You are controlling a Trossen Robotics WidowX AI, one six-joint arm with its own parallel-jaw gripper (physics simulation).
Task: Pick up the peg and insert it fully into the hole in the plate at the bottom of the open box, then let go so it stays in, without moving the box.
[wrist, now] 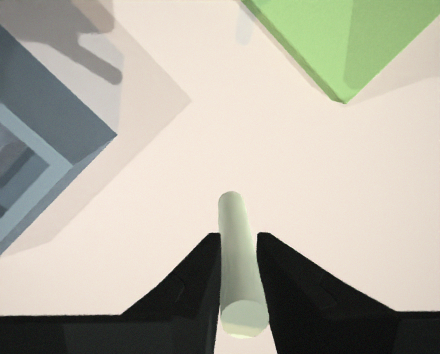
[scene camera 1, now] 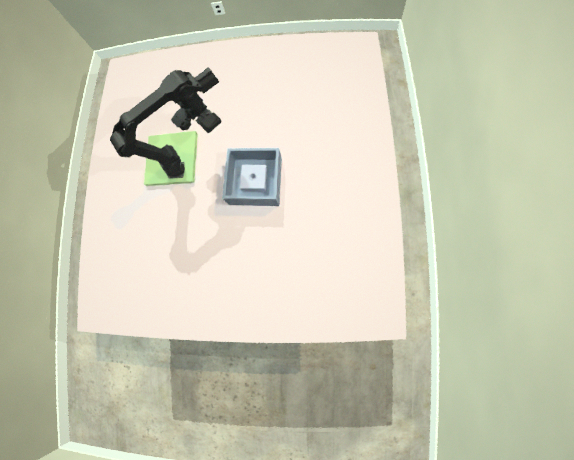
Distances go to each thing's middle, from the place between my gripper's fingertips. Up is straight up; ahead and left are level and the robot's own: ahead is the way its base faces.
My hand is 160 mm short of the blue-grey box (scene camera 1: 236, 157), 170 mm to the left of it and 140 mm above it. From my hand the other things lie so: pale yellow-green peg (wrist: 244, 314) 10 mm to the left, 10 mm below; then light grey plate (scene camera 1: 253, 177) 160 mm ahead, 170 mm to the right, 150 mm below.
